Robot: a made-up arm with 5 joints.
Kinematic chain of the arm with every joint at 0, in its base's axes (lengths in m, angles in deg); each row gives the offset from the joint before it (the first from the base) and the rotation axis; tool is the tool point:
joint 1: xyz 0 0 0.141 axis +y
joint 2: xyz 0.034 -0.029 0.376 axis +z
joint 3: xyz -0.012 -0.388 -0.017 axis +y
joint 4: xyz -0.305 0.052 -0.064 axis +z
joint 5: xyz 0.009 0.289 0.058 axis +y
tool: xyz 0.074 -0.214 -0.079
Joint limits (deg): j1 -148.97..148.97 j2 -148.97..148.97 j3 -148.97..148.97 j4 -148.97..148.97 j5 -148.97..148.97
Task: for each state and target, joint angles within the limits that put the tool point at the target. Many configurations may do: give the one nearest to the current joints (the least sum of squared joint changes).
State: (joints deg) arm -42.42 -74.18 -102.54 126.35 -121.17
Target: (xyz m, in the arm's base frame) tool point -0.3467 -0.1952 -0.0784
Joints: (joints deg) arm -43.57 -36.50 -65.39 140.87 -140.79
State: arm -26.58 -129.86 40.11 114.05 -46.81
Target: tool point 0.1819 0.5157 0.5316
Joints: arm 6.51 -135.98 9.07 140.75 -39.28
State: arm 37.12 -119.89 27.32 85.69 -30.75
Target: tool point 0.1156 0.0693 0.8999
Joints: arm 23.36 -89.77 78.70 96.71 -44.54
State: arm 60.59 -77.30 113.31 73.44 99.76
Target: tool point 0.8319 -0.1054 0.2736
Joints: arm 104.98 -81.06 102.57 67.12 102.51
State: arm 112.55 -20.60 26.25 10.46 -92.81
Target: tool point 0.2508 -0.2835 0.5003
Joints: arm 62.72 0.10 -9.06 4.48 -87.13
